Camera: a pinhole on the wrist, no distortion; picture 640 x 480 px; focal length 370.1 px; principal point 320.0 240.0 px. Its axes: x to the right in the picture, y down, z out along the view. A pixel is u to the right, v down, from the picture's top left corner.
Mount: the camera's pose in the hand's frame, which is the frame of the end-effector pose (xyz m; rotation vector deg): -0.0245 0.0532 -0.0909 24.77 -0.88 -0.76
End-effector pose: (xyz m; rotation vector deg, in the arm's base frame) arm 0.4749 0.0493 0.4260 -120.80 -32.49 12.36
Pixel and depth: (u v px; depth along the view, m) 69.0 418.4 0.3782
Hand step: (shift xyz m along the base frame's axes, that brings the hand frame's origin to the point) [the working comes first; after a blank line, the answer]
In the camera's frame: -0.2565 0.1823 0.3782

-0.3482 0.0750 -0.2552
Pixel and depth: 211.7 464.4 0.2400
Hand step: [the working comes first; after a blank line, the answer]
In the camera's frame: -0.0702 0.1455 0.2400

-0.1261 0.0513 -0.1827
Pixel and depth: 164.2 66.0 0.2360
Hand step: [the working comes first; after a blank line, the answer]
In the camera's frame: -0.0993 -0.1110 0.2360

-0.1860 0.0641 0.0680
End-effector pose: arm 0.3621 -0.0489 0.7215 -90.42 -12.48 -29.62
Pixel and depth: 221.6 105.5 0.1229
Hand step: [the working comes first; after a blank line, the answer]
In the camera's frame: -0.0327 -0.0447 0.1229

-0.0690 0.0151 0.0073
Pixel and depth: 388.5 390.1 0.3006
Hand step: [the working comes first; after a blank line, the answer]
In the camera's frame: 0.0556 0.1219 0.3006

0.0848 0.2216 -0.0207
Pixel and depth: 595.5 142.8 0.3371
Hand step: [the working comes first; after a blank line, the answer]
In the camera's frame: 0.2509 -0.0885 0.3371

0.1508 0.1547 0.2531
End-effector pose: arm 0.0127 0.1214 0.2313 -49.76 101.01 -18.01
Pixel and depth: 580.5 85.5 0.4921
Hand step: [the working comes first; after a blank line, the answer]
In the camera's frame: 0.3464 -0.2054 0.4921

0.3428 -0.3993 -0.1181
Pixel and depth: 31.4 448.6 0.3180
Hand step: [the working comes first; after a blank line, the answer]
In the camera's frame: -0.2480 0.1792 0.3180

0.2484 0.3051 0.0447
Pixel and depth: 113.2 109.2 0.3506
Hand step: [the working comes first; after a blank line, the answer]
In the camera's frame: -0.1959 -0.1239 0.3506

0.2697 0.0502 0.2186
